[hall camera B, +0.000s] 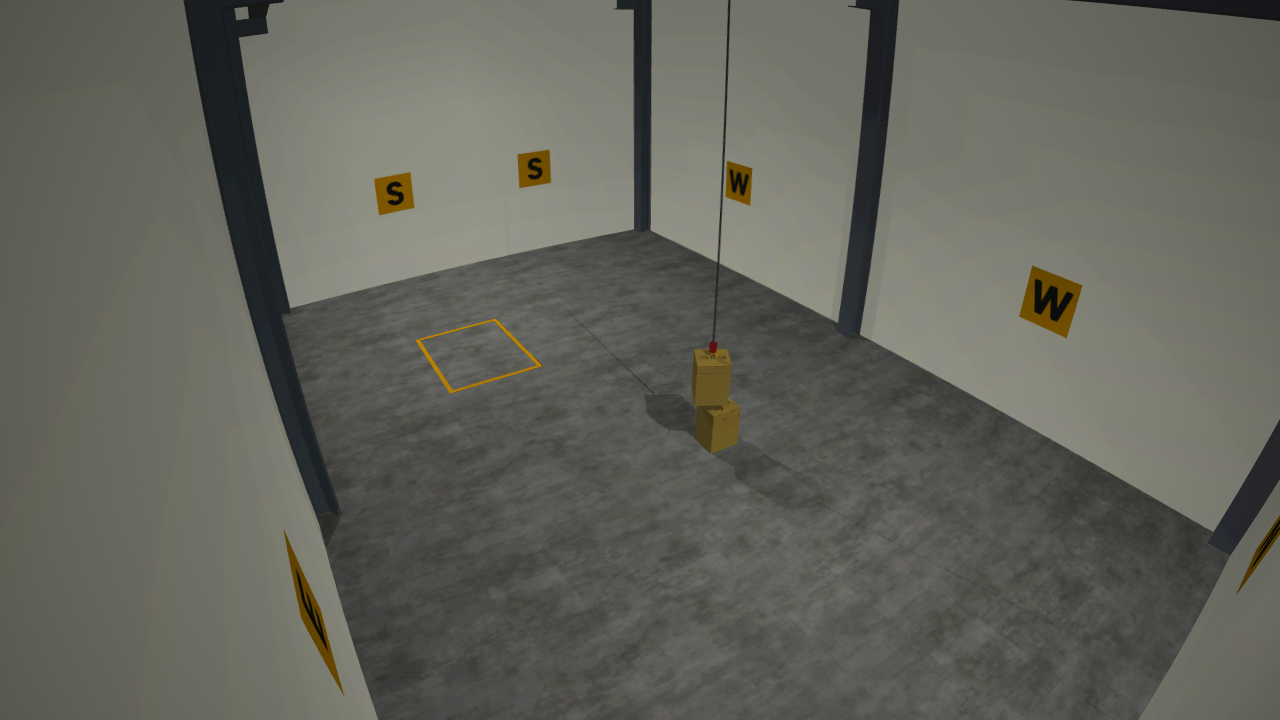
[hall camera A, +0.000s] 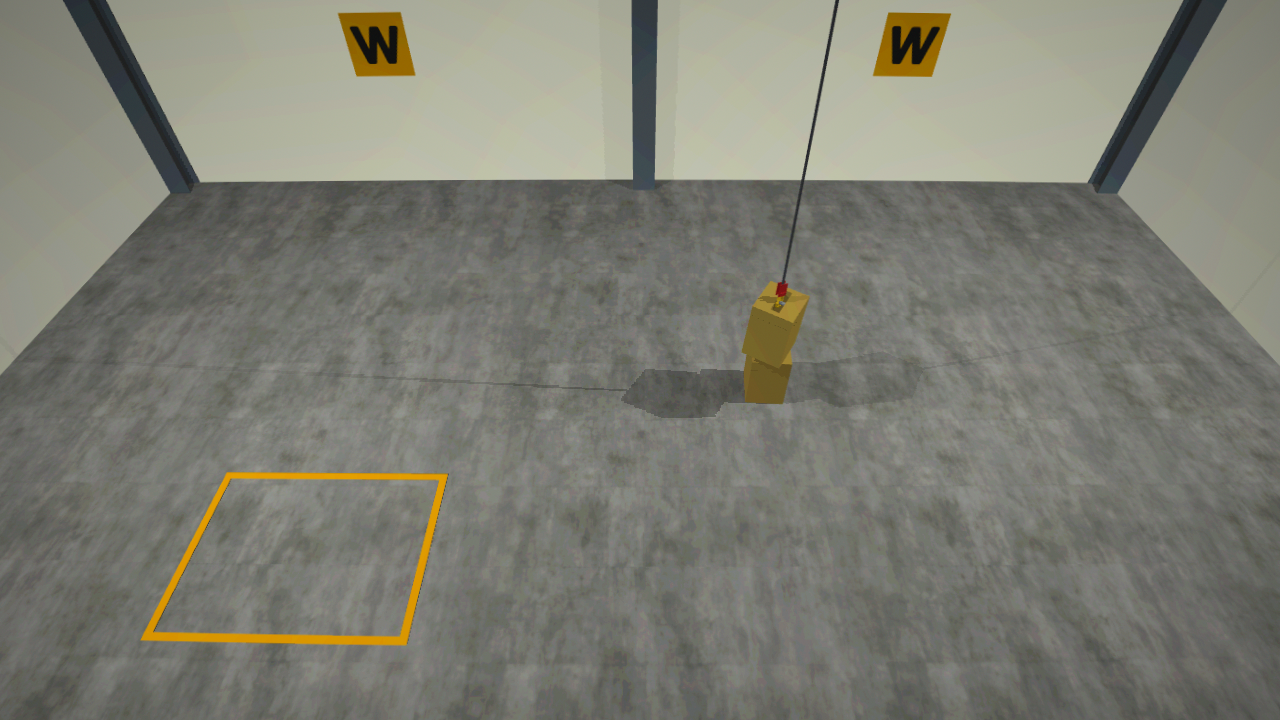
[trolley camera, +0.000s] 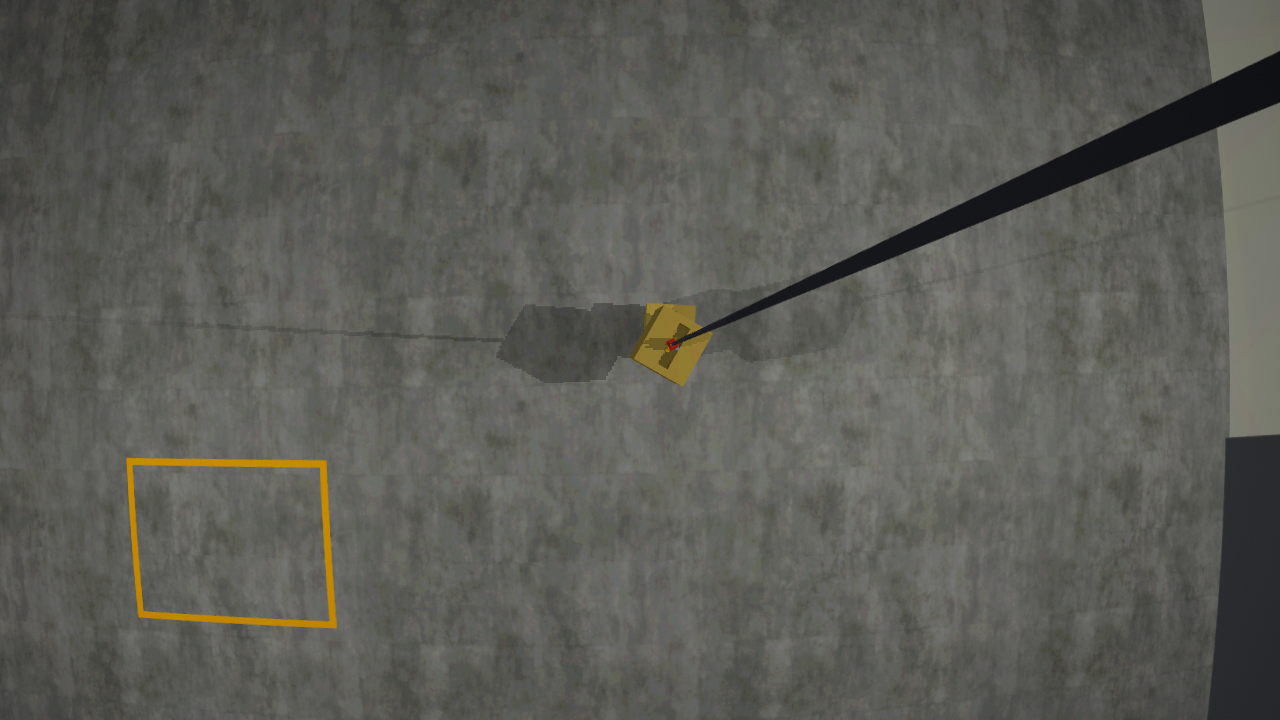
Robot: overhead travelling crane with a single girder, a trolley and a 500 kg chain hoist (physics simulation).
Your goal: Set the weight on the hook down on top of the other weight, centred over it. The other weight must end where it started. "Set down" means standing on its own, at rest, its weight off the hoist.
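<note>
The upper weight (hall camera A: 772, 333) (hall camera B: 711, 380) (trolley camera: 685, 363) is a yellow block hanging upright from the hook. It is turned clearly against the lower weight (hall camera A: 766, 385) (hall camera B: 718, 428) (trolley camera: 684, 309), a similar yellow block standing on the floor. In the trolley view the upper block covers most of the lower one and sits off towards the bottom of the picture; a strip of the lower block shows above it. In hall camera B it sits a little to the left. Whether the two touch is too small to tell. My hook (hall camera A: 779, 300) (hall camera B: 712, 350) (trolley camera: 672, 344), below a red block, holds the upper weight; the chain looks straight.
A yellow-orange marked rectangle (hall camera A: 293, 640) (hall camera B: 434, 366) (trolley camera: 237, 619) lies on the floor, at the lower left in hall camera A. Pale walls with dark columns (hall camera A: 643, 98) (hall camera B: 868, 170) surround the floor. Shadows fall on both sides of the weights.
</note>
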